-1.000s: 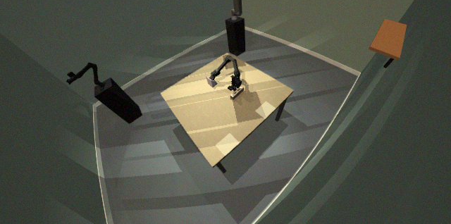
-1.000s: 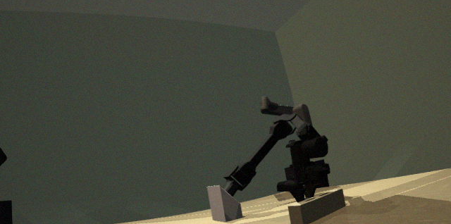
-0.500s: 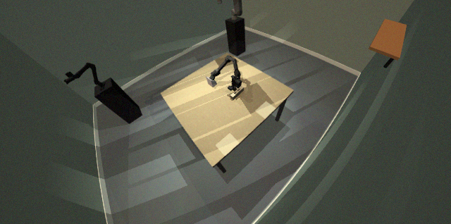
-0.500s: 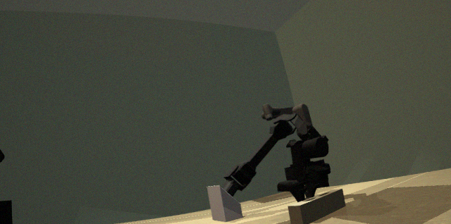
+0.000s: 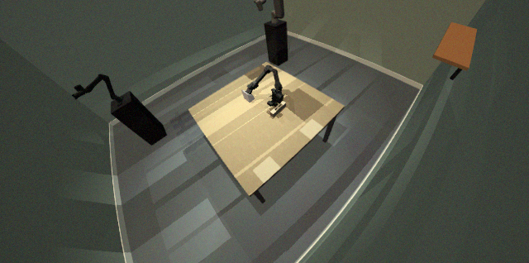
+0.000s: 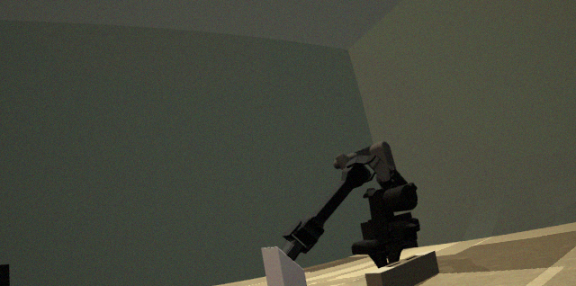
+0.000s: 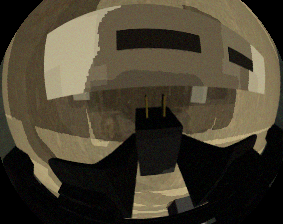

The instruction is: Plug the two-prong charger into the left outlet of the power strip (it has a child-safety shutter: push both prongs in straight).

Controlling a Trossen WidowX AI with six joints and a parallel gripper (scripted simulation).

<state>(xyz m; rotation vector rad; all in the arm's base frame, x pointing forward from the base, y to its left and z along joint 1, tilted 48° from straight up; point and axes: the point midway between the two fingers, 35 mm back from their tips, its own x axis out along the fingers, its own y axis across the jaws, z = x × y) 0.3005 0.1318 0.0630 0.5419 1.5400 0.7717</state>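
Now: gripper tip 2 cm short of the charger and 1 cm below it.
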